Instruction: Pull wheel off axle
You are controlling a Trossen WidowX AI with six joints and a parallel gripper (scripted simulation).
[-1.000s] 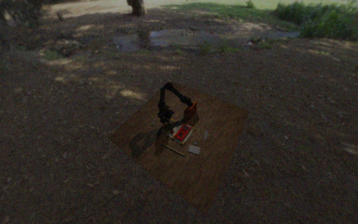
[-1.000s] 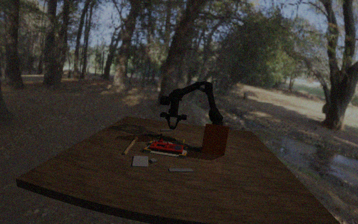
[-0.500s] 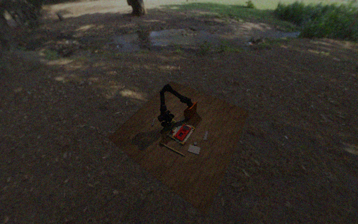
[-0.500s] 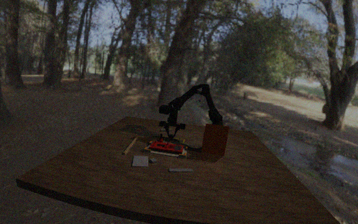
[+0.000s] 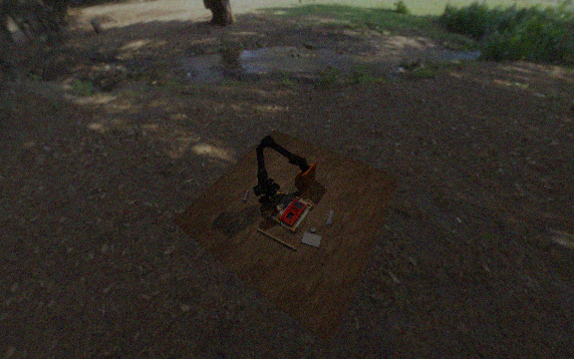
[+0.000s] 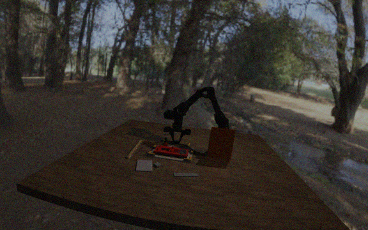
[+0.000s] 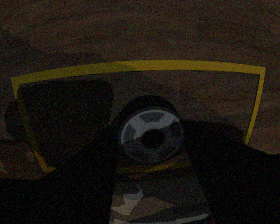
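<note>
The dark round wheel lies right at my gripper tip. The rest, counted from my gripper tip: wooden stick 250 mm ahead, 200 mm to the left; flat grey strip 450 mm to the left, 70 mm behind, 10 mm below.
</note>
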